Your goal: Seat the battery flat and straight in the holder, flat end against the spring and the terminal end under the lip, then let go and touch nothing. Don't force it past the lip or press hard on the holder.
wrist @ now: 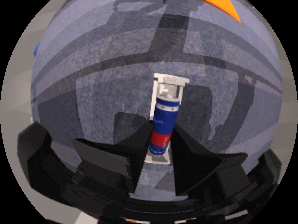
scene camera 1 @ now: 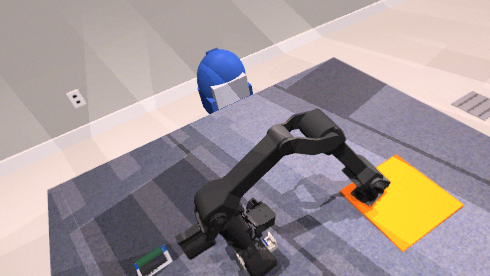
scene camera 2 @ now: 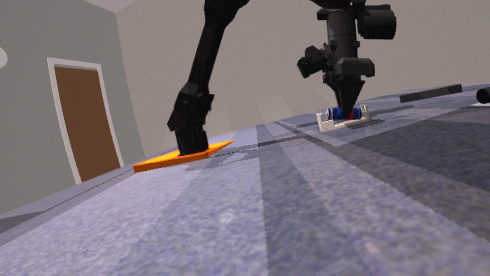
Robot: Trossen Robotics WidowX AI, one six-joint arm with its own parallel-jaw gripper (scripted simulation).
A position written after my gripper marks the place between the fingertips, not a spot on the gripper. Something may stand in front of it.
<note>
I see my gripper (scene camera 2: 344, 117) and a battery (wrist: 166, 109).
My gripper also shows in the wrist view (wrist: 162, 124) and in scene camera 1 (scene camera 1: 256, 251).
</note>
